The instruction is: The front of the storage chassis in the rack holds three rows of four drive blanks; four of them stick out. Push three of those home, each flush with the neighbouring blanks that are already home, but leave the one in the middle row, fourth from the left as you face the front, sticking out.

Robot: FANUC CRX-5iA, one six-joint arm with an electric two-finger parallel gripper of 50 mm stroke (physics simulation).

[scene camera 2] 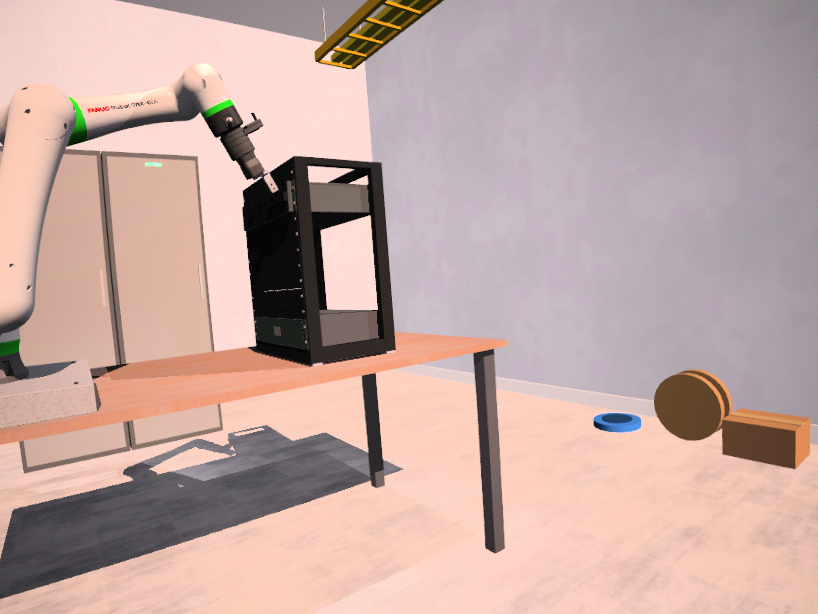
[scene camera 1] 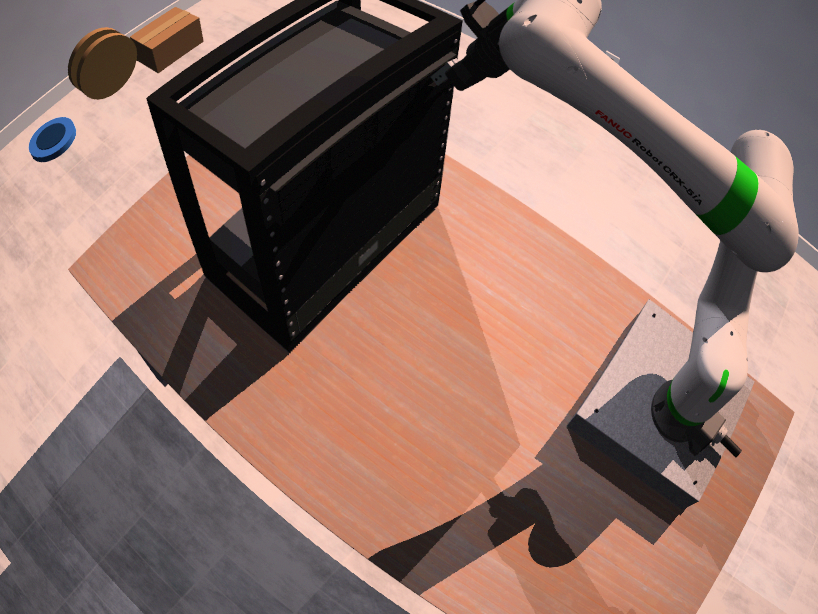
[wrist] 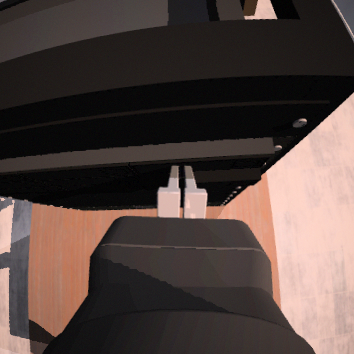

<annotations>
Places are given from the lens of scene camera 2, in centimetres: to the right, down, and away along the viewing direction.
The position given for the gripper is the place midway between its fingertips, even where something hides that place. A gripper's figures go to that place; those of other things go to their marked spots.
gripper (scene camera 2: 274, 191): -40, -34, 144
black rack (scene camera 2: 283, 229): -38, -24, 147
</annotations>
